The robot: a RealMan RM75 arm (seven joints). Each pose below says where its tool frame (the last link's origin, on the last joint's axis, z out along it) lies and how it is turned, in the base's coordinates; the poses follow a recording.
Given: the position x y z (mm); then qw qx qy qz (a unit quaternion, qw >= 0).
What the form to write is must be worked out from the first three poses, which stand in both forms.
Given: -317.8, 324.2, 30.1, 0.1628, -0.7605, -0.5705, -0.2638
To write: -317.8, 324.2, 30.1, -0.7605, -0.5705, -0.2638, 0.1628
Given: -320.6, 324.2, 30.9, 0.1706, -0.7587, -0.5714, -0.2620
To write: -320.6, 324.2, 30.9, -0.7587, -0.5714, -0.2620, 0.1706
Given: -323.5, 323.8, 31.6, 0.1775, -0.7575, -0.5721, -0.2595
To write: -323.5, 323.8, 31.6, -0.7575, -0.5721, -0.2595, 0.1775
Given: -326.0, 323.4, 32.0, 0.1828, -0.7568, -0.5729, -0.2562
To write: -326.0, 323.4, 32.0, -0.7568, -0.5729, -0.2562, 0.1828
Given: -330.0, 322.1, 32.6, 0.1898, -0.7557, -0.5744, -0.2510
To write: -330.0, 322.1, 32.6, -0.7557, -0.5744, -0.2510, 0.1898
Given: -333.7, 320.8, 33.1, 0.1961, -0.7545, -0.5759, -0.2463
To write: -333.7, 320.8, 33.1, -0.7545, -0.5759, -0.2463, 0.1961
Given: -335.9, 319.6, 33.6, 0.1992, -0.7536, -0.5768, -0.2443
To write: -335.9, 319.6, 33.6, -0.7536, -0.5768, -0.2443, 0.1992
